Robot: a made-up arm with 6 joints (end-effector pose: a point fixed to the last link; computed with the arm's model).
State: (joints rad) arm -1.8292 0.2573 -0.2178 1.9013 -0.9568 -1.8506
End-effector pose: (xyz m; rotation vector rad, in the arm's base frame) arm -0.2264 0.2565 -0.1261 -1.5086 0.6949 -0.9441
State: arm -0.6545 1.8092 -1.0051 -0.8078 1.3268 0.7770
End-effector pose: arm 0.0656 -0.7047 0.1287 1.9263 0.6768 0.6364
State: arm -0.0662 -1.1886 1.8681 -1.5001 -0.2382 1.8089
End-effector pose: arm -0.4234 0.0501 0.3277 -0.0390 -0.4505 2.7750
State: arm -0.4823 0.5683 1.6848 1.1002 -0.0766 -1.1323
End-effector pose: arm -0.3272 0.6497 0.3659 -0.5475 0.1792 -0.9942
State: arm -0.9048 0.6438 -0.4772 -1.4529 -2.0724 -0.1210
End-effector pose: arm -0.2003 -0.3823 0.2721 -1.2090 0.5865 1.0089
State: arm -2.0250 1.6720 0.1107 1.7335 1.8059 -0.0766
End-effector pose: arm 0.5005 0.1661 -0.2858 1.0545 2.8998 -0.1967
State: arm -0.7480 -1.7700 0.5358 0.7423 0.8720 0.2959
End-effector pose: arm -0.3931 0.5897 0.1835 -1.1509 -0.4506 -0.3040
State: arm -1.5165 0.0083 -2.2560 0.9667 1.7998 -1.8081
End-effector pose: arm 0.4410 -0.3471 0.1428 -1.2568 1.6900 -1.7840
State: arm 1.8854 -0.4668 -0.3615 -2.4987 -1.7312 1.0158
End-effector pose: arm 0.0386 0.2265 0.4337 2.0482 0.7188 -1.4543
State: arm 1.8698 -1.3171 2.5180 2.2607 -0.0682 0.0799
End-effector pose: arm 0.3840 -0.2464 -0.2648 0.1037 2.5186 1.3063
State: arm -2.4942 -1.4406 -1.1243 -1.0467 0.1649 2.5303
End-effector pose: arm -0.1649 -0.3794 -0.1532 1.7237 -1.5997 0.6945
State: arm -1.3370 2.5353 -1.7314 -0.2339 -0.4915 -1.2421
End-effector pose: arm -0.2408 -0.4148 -0.0728 -1.4602 -1.7355 0.2491
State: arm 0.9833 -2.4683 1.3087 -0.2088 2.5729 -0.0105
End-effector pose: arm -0.5469 -0.6187 -0.1166 0.7045 -0.7861 1.8669
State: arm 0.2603 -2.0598 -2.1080 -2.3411 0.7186 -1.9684
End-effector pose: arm 0.3129 -0.3303 -0.4474 -0.4979 2.3446 -1.3505
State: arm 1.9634 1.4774 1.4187 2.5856 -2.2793 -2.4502
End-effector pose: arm 0.0616 -0.5184 0.1733 -1.2898 1.2756 0.8022
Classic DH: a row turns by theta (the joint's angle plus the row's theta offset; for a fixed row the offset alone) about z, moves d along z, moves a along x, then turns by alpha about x. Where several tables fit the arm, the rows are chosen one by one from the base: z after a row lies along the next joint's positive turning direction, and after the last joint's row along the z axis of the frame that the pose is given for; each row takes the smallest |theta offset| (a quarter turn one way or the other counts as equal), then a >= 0, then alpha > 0; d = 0 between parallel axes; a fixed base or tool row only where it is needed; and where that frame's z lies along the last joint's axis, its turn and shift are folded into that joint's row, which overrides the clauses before.
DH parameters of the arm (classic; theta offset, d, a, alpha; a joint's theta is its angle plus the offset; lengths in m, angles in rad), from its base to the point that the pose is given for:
joint 1: 1.5708 0.1614 0.0025 1.5708
joint 2: 0 -0.1249 0.1173 1.5708
joint 3: 1.5708 -0.0221 0.0975 -1.5708
joint 4: 1.5708 0.489 0.2085 1.5708
joint 5: -1.5708 -0.1286 0.1097 1.5708
joint 6: -1.2847 0 0.1757 3.1416
tool (fixed): -2.8555 0.1031 0 0

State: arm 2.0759 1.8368 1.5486 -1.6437 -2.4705 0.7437
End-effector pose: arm 0.5723 -0.5425 0.1206 -0.1643 1.0557 2.8326
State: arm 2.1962 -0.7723 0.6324 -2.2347 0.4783 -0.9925
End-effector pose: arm 0.3539 0.1989 0.6196 -0.3927 1.4544 1.0829
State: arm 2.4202 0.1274 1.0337 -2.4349 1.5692 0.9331
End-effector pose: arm 0.6758 0.2396 -0.1436 -1.4389 1.2390 -1.5385
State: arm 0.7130 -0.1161 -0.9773 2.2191 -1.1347 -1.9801
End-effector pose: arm 0.2754 -0.0466 -0.0657 -0.9963 -1.8472 1.3260
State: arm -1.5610 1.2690 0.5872 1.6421 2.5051 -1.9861
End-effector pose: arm -0.0070 0.3860 -0.1590 2.4597 1.6224 -0.7275
